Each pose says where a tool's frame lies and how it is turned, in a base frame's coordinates. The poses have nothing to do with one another.
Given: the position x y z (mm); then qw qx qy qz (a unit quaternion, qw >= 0).
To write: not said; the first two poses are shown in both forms.
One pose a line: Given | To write
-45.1 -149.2 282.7 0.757 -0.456 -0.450 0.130 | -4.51 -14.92 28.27 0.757 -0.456 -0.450 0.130
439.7 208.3 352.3 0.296 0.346 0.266 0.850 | 43.97 20.83 35.23 0.296 0.346 0.266 0.850
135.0 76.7 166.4 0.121 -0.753 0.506 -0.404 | 13.50 7.67 16.64 0.121 -0.753 0.506 -0.404
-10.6 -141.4 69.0 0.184 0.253 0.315 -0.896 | -1.06 -14.14 6.90 0.184 0.253 0.315 -0.896
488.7 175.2 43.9 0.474 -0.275 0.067 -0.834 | 48.87 17.52 4.39 0.474 -0.275 0.067 -0.834
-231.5 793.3 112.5 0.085 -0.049 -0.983 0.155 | -23.15 79.33 11.25 0.085 -0.049 -0.983 0.155
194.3 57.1 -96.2 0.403 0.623 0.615 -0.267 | 19.43 5.71 -9.62 0.403 0.623 0.615 -0.267
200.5 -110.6 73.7 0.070 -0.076 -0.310 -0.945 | 20.05 -11.06 7.37 0.070 -0.076 -0.310 -0.945
